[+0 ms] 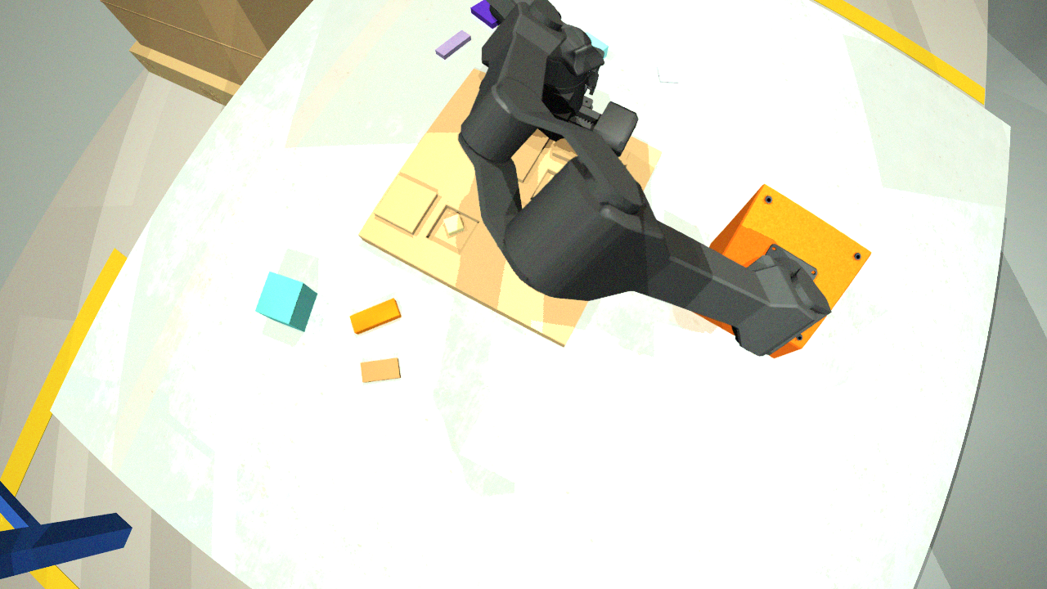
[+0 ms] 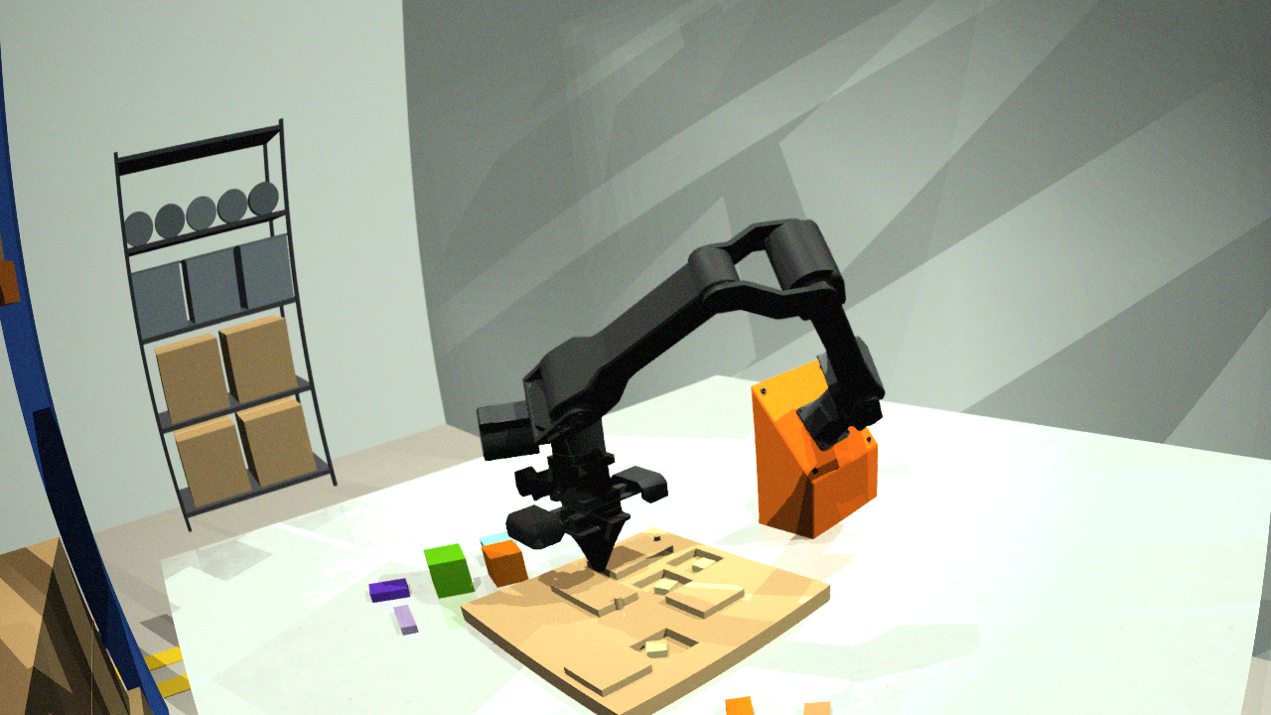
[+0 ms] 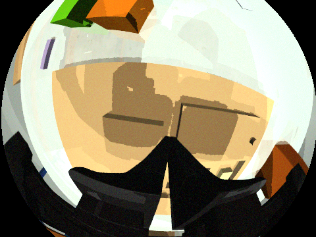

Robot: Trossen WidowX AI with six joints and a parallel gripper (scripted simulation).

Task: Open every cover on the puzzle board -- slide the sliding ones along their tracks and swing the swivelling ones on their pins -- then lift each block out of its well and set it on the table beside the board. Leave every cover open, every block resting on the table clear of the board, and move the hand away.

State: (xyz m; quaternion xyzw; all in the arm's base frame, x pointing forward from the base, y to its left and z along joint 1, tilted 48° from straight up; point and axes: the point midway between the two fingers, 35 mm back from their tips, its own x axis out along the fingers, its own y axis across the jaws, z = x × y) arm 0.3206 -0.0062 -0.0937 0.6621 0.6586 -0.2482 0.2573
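My gripper tip is now 60 mm short of the orange cube, 120 mm to the left of it and 10 mm above it. Also, from my gripper tip: green cube (130 mm ahead, 150 mm to the right, 10 mm below); then grey tile (90 mm behind, 210 mm to the right, 30 mm below); then pale cyan block (30 mm ahead, 180 mm to the right, 20 mm below).
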